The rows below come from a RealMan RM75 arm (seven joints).
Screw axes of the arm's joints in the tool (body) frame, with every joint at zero. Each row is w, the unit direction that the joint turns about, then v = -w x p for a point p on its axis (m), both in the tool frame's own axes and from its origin. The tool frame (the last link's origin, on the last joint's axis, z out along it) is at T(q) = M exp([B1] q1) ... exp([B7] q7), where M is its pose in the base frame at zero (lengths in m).
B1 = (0, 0, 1, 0, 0, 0)
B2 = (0, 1, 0, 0.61, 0, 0)
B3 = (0, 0, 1, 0, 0, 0)
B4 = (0, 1, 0, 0.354, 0, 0)
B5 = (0, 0, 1, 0, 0, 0)
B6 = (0, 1, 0, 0.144, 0, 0)
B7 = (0, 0, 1, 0, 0, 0)
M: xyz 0 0 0.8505 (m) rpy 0 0 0 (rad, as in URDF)
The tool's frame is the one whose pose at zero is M.
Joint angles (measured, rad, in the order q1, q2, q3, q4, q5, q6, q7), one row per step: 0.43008 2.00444 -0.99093 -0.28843 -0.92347 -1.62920 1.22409; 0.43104 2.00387 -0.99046 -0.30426 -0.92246 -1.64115 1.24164; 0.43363 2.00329 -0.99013 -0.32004 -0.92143 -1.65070 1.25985; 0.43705 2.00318 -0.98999 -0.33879 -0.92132 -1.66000 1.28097; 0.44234 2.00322 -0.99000 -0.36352 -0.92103 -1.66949 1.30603; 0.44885 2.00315 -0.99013 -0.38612 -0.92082 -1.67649 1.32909; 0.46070 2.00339 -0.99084 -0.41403 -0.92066 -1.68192 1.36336; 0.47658 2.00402 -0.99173 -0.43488 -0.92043 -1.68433 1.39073; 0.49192 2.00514 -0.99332 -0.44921 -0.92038 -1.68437 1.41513; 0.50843 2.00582 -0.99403 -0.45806 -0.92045 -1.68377 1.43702; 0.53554 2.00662 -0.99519 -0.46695 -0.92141 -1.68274 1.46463; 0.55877 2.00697 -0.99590 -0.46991 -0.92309 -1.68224 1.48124; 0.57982 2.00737 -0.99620 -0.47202 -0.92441 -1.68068 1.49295; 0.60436 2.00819 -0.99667 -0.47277 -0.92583 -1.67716 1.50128
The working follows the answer.
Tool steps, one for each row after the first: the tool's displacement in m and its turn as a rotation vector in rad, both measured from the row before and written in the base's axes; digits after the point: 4 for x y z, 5 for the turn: -0.0036 0.0007 0.0031 -0.00202 0.01063 0.01971; -0.0039 0.0012 0.0030 -0.00306 0.00986 0.01911; -0.0047 0.0015 0.0031 -0.00499 0.01002 0.02175; -0.0062 0.0022 0.0038 -0.00522 0.01015 0.02766; -0.0061 0.0024 0.0034 -0.00546 0.00815 0.02552; -0.0087 0.0039 0.0038 -0.01248 0.01178 0.03143; -0.0089 0.0044 0.0026 -0.01156 0.00906 0.02876; -0.0077 0.0039 0.0013 -0.01388 0.00850 0.02195; -0.0072 0.0039 0.0008 -0.01424 0.00831 0.01850; -0.0110 0.0059 0.0006 -0.02025 0.00972 0.02786; -0.0087 0.0046 -0.0001 -0.01433 0.00519 0.02213; -0.0078 0.0041 -0.0001 -0.01005 0.00323 0.01904; -0.0089 0.0047 -0.0006 -0.00812 0.00164 0.02039
Tool pose at each row, in the base's axes (x y z in m, rotation vector in rad; rounded; the steps above come from the unrounded poses): 0.2678 0.3212 0.0449 -2.00548 0.73794 1.54844; 0.2642 0.3219 0.0480 -2.01321 0.72623 1.57127; 0.2603 0.3231 0.0510 -2.02165 0.71557 1.59288; 0.2556 0.3246 0.0541 -2.03298 0.70420 1.61608; 0.2494 0.3268 0.0579 -2.04816 0.68747 1.64274; 0.2433 0.3292 0.0613 -2.06328 0.67194 1.66597; 0.2346 0.3331 0.0651 -2.08450 0.65859 1.69657; 0.2258 0.3375 0.0677 -2.10509 0.64563 1.72267; 0.2180 0.3415 0.0689 -2.12298 0.64100 1.74460; 0.2109 0.3454 0.0698 -2.13885 0.63985 1.76457; 0.1999 0.3513 0.0703 -2.16399 0.63601 1.79138; 0.1912 0.3559 0.0702 -2.18473 0.63040 1.80957; 0.1834 0.3600 0.0701 -2.20205 0.62278 1.82357; 0.1744 0.3647 0.0695 -2.22033 0.61134 1.83610

